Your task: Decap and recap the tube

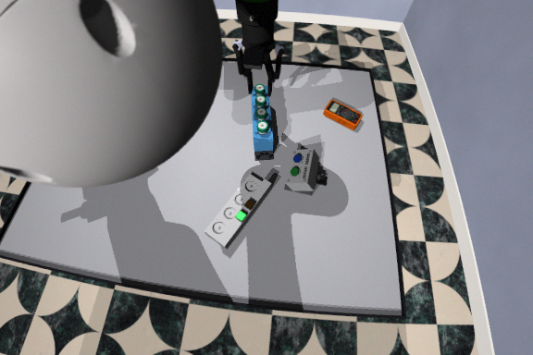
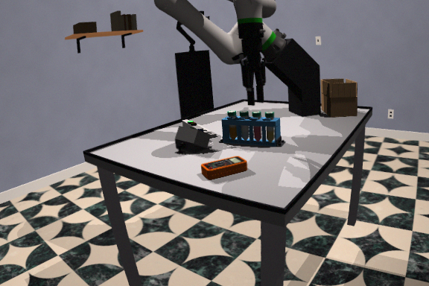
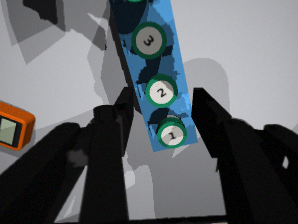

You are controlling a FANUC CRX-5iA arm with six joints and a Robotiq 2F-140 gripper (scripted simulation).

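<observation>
My gripper is now 70 mm above the cap. Round my hand: green ready key 90 mm ahead, 240 mm to the right, 120 mm below; blue cycle key 100 mm ahead, 190 mm to the right, 120 mm below; key housing 110 mm ahead, 220 mm to the right, 130 mm below.
</observation>
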